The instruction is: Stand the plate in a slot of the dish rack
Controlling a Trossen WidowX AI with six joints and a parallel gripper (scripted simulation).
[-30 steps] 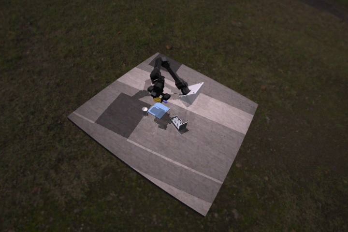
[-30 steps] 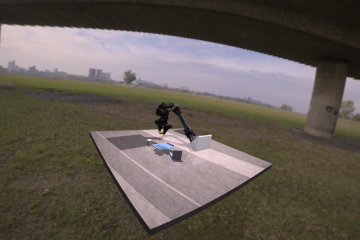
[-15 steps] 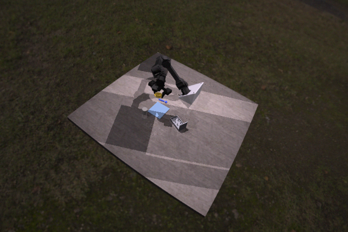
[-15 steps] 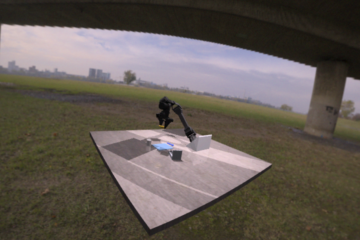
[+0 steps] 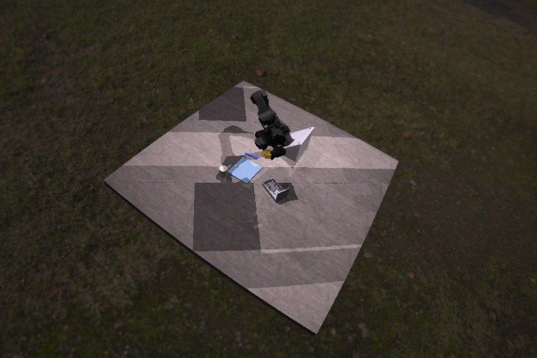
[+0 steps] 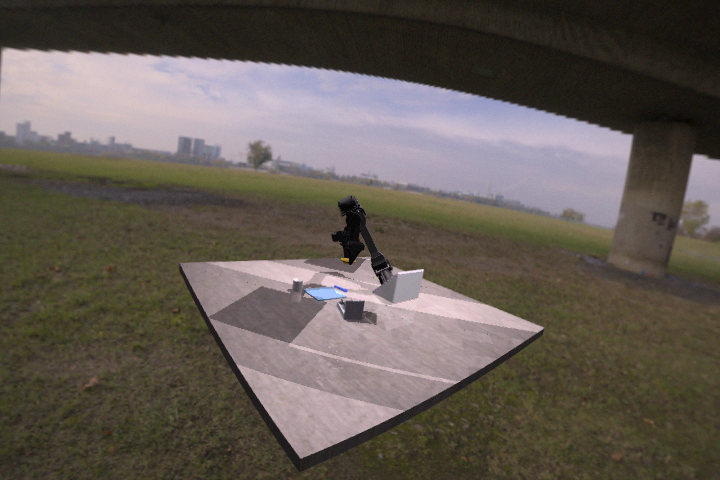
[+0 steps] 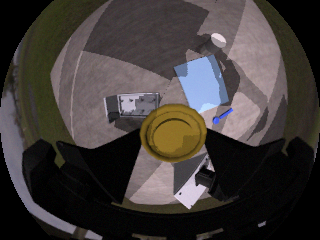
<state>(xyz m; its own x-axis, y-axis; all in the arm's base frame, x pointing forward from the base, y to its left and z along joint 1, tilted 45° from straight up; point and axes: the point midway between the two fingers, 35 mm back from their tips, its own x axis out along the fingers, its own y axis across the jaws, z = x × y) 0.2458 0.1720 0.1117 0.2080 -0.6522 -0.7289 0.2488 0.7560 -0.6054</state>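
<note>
The grey dish rack is 16 cm below my gripper tip, 10 cm to the left of it and 2 cm ahead of it. The rest, counted from my gripper tip: light blue mat (18 cm below, 11 cm to the right, 3 cm ahead); blue utensil (18 cm below, 15 cm to the right, 8 cm behind); yellow plate (1 cm above).
</note>
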